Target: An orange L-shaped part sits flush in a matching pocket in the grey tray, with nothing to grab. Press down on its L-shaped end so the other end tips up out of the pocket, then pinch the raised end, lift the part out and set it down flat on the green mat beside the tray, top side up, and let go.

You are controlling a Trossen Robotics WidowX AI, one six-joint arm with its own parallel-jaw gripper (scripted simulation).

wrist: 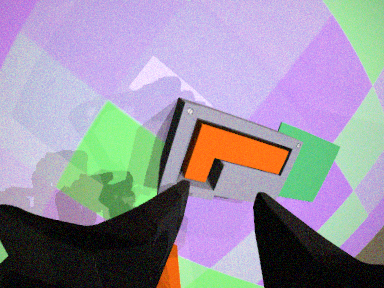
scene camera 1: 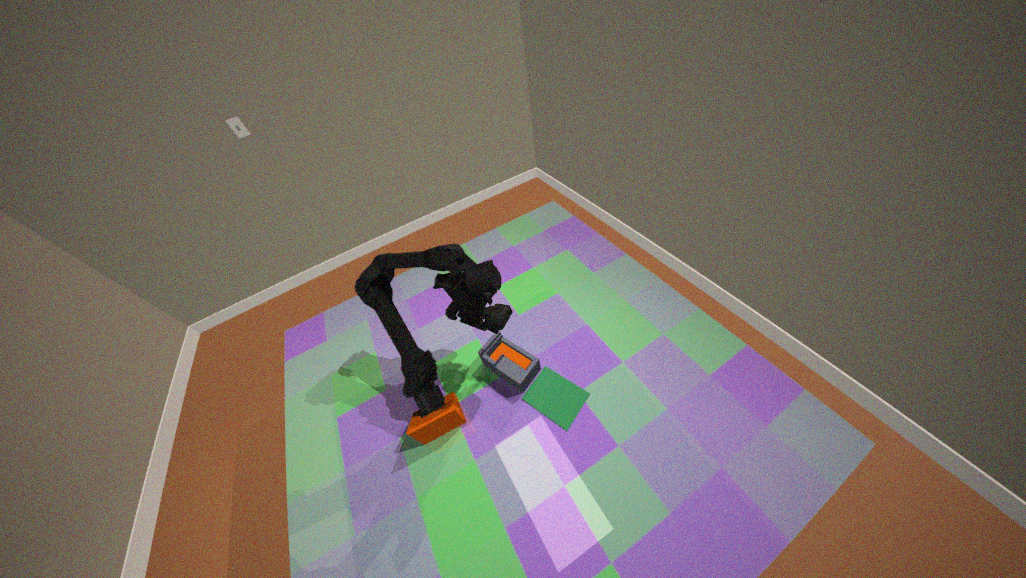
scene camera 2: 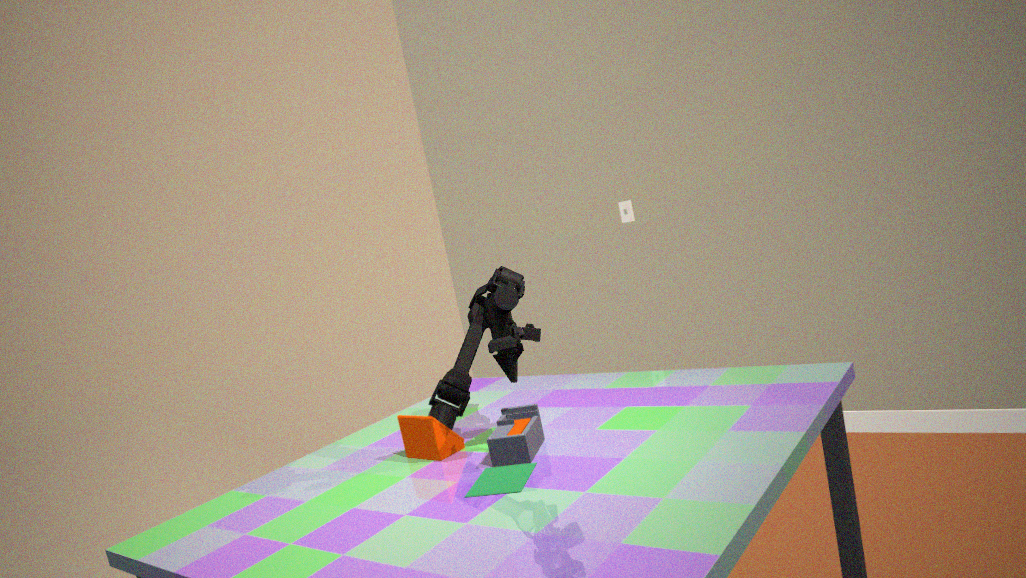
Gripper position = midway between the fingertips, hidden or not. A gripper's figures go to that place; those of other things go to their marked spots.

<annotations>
My gripper (wrist: 222,194) is 0.10 m from the lens. An orange L-shaped part (wrist: 208,141) is 0.18 m from the lens. A green mat (wrist: 316,156): 0.36 m from the lens. The marked spots on the orange L-shaped part and the green mat are 0.23 m apart.
</annotations>
